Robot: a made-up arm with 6 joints. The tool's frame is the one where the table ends. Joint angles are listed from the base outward.
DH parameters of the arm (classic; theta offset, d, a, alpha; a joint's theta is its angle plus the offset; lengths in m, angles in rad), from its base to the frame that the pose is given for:
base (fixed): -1.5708 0.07 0 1.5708
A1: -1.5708 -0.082 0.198 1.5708
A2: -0.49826 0 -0.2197 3.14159
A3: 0.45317 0 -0.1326 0
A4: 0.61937 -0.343 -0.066 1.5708
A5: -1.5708 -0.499 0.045 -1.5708
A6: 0 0.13 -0.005 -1.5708
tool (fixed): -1.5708 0.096 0 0
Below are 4 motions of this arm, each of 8 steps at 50 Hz.
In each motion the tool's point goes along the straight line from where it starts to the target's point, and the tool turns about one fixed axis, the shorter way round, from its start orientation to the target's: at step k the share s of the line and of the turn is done. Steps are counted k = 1, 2, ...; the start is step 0. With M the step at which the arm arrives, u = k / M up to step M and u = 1 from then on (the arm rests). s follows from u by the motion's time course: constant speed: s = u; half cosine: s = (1 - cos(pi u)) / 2; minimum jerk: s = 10 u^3 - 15 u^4 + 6 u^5.
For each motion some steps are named. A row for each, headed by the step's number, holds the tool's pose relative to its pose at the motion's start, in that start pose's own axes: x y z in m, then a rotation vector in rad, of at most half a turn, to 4 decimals.
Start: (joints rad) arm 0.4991 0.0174 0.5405 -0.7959 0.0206 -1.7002
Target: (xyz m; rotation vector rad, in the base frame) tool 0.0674 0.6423 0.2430 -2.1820 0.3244 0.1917
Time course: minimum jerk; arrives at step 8
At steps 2, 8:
2: 0.0024 -0.0001 0.0000 -0.0001 -0.0004 0.0033
8: 0.0228 -0.0007 0.0004 -0.0007 -0.0042 0.0319

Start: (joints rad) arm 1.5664 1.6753 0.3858 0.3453 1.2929 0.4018
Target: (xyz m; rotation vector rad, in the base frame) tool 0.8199 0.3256 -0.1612 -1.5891 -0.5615 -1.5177
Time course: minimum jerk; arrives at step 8
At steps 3, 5, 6, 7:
3: 0.0010 0.0156 -0.0078 -0.0186 -0.0001 0.0010
5: 0.0026 0.0411 -0.0206 -0.0489 -0.0002 0.0027
6: 0.0033 0.0508 -0.0255 -0.0605 -0.0002 0.0033
7: 0.0036 0.0558 -0.0280 -0.0664 -0.0002 0.0037

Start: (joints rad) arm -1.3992 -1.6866 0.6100 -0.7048 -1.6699 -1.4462
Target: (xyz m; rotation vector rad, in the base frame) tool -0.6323 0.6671 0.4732 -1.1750 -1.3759 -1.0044
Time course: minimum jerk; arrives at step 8
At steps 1, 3, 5, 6, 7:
1: 0.0007 -0.0008 -0.0016 0.0012 0.0022 -0.0004
3: 0.0118 -0.0132 -0.0267 0.0203 0.0376 -0.0064
5: 0.0310 -0.0348 -0.0702 0.0534 0.0990 -0.0168
6: 0.0383 -0.0430 -0.0868 0.0661 0.1225 -0.0207
7: 0.0421 -0.0472 -0.0953 0.0725 0.1345 -0.0227

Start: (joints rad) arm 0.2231 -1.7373 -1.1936 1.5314 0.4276 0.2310
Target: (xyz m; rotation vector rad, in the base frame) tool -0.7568 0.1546 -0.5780 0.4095 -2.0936 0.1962
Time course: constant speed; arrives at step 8
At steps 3, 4, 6, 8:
3: -0.0126 -0.0095 0.0055 -0.0073 -0.0152 0.0122
4: -0.0168 -0.0126 0.0073 -0.0097 -0.0203 0.0162
6: -0.0251 -0.0189 0.0109 -0.0146 -0.0305 0.0243
8: -0.0335 -0.0252 0.0146 -0.0195 -0.0406 0.0325

